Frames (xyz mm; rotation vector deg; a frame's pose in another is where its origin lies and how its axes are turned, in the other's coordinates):
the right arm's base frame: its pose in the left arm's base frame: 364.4 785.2 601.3 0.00 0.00 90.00
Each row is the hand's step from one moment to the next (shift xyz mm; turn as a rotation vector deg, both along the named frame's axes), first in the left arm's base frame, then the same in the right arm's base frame.
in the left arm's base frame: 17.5 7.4 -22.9 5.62 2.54 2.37
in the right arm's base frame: 7.4 -17.5 -22.9 2.54 -5.62 2.37
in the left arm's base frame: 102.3 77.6 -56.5 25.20 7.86 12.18
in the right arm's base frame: 77.6 -102.3 -56.5 7.86 -25.20 12.18
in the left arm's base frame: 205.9 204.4 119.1 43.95 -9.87 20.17
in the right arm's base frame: 204.4 -205.9 119.1 -9.87 -43.95 20.17
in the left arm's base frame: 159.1 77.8 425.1 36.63 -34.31 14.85
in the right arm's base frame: 77.8 -159.1 425.1 -34.31 -36.63 14.85
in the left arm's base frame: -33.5 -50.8 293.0 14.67 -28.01 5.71
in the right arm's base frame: -50.8 33.5 293.0 -28.01 -14.67 5.71
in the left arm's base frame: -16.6 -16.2 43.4 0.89 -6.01 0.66
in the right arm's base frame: -16.2 16.6 43.4 -6.01 -0.89 0.66
